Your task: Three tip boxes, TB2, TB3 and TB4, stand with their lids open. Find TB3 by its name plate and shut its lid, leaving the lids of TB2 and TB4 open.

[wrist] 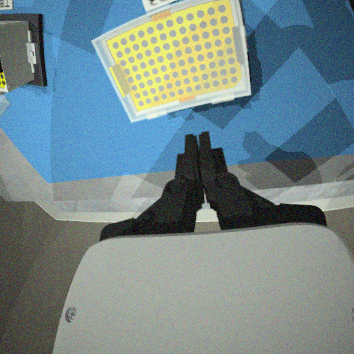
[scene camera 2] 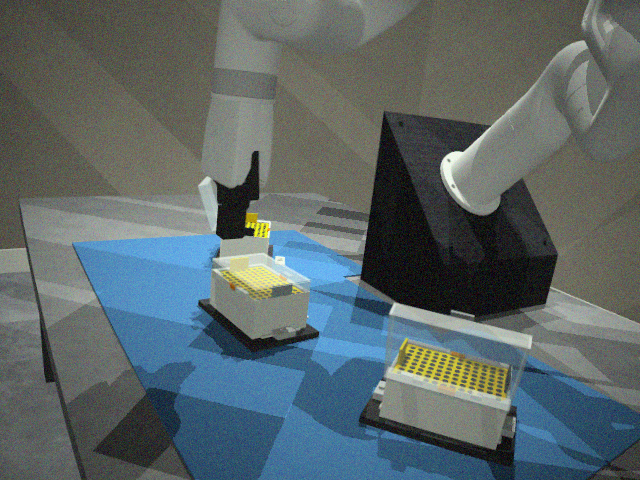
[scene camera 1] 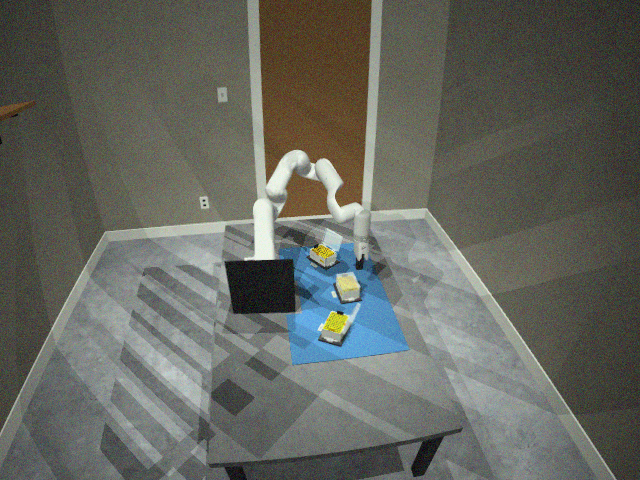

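Pixels of known places: gripper, fingertip midpoint: [wrist: 200, 149] [scene camera 2: 229, 237] [scene camera 1: 359, 268]; arm's base, link origin: [scene camera 2: 469, 184] [scene camera 1: 265, 265].
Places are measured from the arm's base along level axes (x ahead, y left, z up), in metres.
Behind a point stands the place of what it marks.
Observation:
The middle tip box [scene camera 1: 347, 290] @[x 0.366, y -0.103, z -0.131 m] [scene camera 2: 258, 310] @[x 0.422, y 0.018, z -0.152 m] [wrist: 175, 55] @[x 0.381, y -0.038, z -0.121 m] has its clear lid down flat over the yellow rack. Its name plate [wrist: 156, 4] is cut off at the top of the wrist view, and I cannot read its number. The far tip box [scene camera 1: 324, 257] [scene camera 2: 242, 246] @[x 0.296, y -0.238, z -0.158 m] [wrist: 15, 55] @[x 0.293, y -0.237, z -0.163 m] has its lid [scene camera 1: 332, 239] [scene camera 2: 208, 203] standing open. The near tip box [scene camera 1: 333, 331] [scene camera 2: 442, 413] @[x 0.370, y 0.273, z -0.167 m] has its lid [scene camera 1: 355, 312] [scene camera 2: 460, 333] standing open. My gripper [scene camera 1: 359, 267] @[x 0.441, y -0.032, z -0.069 m] [scene camera 2: 231, 236] @[x 0.441, y -0.032, z -0.069 m] [wrist: 200, 149] @[x 0.441, y -0.032, z -0.069 m] is shut and empty, above the mat and apart from the middle box, and partly hides the far box in scene view 2.
The boxes stand on dark bases on a blue mat [scene camera 1: 310, 355] @[x 0.123, y -0.398, z -0.199 m] [scene camera 2: 268, 392] @[x 0.469, y 0.119, z -0.199 m] [wrist: 75, 145] @[x 0.465, y -0.280, z -0.199 m]. The mat lies on a grey table [scene camera 1: 330, 413] @[x 0.133, y -0.692, z -0.202 m] [scene camera 2: 56, 222] @[x 0.538, y -0.635, z -0.202 m]. The arm's black pedestal [scene camera 1: 263, 286] @[x -0.022, y -0.100, z -0.040 m] [scene camera 2: 403, 248] @[x 0.129, y -0.016, z -0.109 m] stands beside the mat.

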